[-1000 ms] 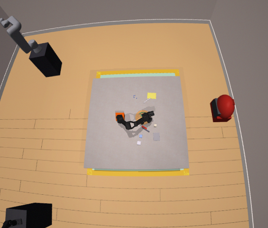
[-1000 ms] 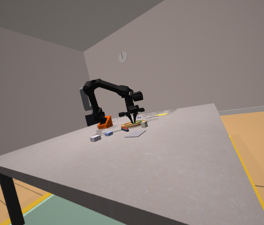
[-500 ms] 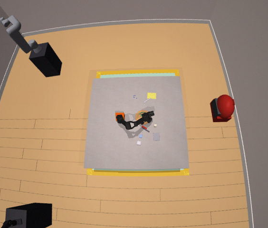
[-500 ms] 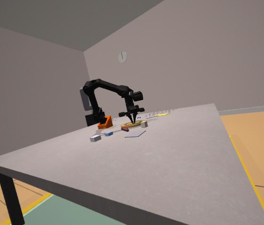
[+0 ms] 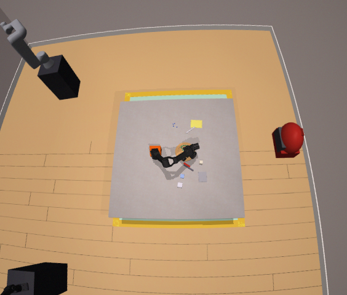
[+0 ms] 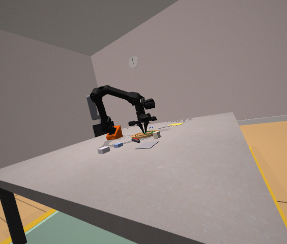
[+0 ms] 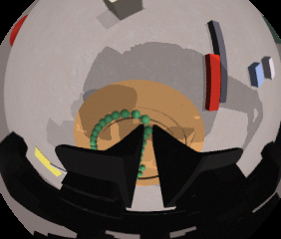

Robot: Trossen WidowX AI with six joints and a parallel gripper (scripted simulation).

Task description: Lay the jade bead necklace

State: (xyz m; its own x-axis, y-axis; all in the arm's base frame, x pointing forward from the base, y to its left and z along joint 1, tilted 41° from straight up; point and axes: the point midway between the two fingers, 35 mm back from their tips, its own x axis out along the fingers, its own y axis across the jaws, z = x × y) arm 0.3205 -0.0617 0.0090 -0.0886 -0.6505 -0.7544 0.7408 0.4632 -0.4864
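Now: gripper tip 4 cm to the right of the round wooden bead board, 3 cm past it and 1 cm above it. The rest, counted from my gripper tip: beige cube 12 cm ahead, 8 cm to the right; red-handled tool 11 cm to the right, 1 cm below, 1 cm behind; blue block 21 cm to the right, 7 cm behind, 1 cm below.
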